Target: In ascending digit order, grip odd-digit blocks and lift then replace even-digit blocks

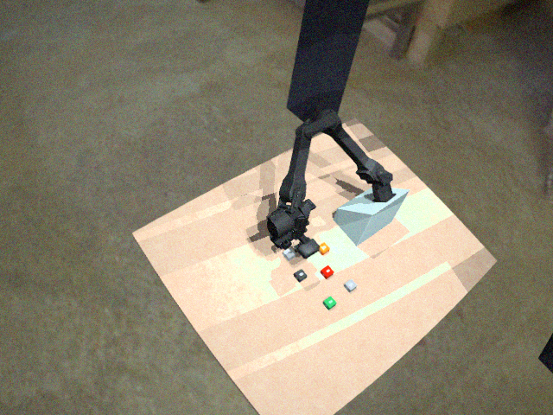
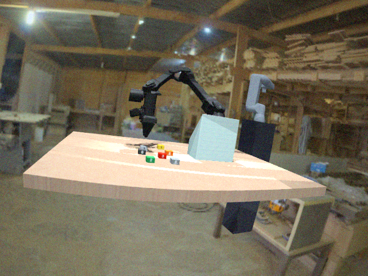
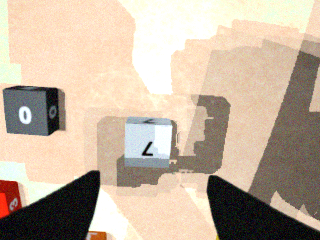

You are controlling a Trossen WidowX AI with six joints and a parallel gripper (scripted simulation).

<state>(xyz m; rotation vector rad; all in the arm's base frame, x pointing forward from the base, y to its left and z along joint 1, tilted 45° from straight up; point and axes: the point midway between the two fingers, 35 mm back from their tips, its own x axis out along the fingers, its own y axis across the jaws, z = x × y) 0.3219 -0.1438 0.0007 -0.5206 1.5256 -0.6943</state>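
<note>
My gripper tip is now 5 cm above the whitish block. From my gripper tip the other things lie so: yellow block 11 cm behind, 7 cm to the right, 5 cm below; black block 3 cm ahead, 9 cm to the left, 5 cm below; orange block 11 cm behind, 6 cm to the left, 5 cm below.
</note>
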